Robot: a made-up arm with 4 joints.
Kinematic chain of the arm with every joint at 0, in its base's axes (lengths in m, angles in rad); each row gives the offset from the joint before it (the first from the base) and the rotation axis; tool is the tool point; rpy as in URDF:
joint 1: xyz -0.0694 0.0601 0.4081 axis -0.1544 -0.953 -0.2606
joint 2: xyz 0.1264 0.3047 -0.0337 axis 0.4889 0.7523 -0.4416
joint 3: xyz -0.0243 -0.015 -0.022 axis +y
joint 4: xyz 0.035 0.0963 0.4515 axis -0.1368 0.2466 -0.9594
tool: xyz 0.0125 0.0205 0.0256 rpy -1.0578 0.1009 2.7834
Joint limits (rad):
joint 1: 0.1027..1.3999
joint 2: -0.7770..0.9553
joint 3: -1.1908..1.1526
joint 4: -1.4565..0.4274
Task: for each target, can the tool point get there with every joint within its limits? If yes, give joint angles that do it. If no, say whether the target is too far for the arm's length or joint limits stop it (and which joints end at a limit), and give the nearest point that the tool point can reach.
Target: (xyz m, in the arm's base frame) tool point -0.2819 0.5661 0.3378
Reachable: yes | joints 1.1631 0.1173 -0.9542 0.0089
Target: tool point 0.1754 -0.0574 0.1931
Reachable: no: joint limits stop it (at a limit: joint 1, joint 2, joint 3, joint 4) | nearest point 0.0948 0.2634 0.0416 | short by 0.364 m
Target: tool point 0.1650 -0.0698 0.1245
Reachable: no: joint limits stop it (at a limit: joint 1, joint 2, joint 3, joint 4) | nearest point 0.0948 0.2634 0.0416 | short by 0.350 m
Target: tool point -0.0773 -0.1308 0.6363
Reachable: no: joint limits stop it (at a limit: joint 2, joint 4) | nearest point -0.0143 0.1442 0.9360 | short by 0.412 m
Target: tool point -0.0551 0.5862 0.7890
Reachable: yes | joints 0.5773 -0.3892 0.3267 -0.0239
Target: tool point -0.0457 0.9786 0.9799
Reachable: no: too far | nearest point -0.0072 0.6721 0.8070 | short by 0.354 m
